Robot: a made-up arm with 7 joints.
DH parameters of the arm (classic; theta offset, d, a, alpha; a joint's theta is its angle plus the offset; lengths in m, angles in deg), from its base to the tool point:
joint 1: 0 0.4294 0 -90
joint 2: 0 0 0 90
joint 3: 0 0.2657 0.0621 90
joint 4: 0 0 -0.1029 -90
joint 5: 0 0.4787 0 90
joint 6: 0 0 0.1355 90
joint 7: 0 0 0 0
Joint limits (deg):
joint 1: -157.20..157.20
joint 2: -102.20..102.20
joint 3: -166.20..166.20
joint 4: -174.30..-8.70
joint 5: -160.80..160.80
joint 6: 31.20..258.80
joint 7: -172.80..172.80
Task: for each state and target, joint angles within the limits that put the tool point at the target. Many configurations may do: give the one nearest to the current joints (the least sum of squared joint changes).
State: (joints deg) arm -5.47 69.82 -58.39 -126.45 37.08 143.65 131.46
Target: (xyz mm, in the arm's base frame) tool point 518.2 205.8 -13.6
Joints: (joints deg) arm 37.46 62.09 -8.91 -109.11 28.40 141.48 131.46
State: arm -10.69 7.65 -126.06 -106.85 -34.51 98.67 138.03
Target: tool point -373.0 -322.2 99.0
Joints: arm -4.77 -35.70 -143.77 -132.36 -34.39 93.40 138.03
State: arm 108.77 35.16 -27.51 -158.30 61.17 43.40 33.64
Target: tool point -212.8 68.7 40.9
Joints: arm 125.02 37.74 5.80 -150.89 66.54 39.55 33.64
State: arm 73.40 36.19 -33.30 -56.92 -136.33 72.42 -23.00
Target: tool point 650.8 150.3 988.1
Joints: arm 48.44 22.86 -50.03 -54.70 -135.87 70.93 -23.00
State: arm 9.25 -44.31 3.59 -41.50 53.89 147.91 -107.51
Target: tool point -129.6 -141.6 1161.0
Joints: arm 9.37 -48.39 0.83 -66.75 67.48 178.07 -107.51
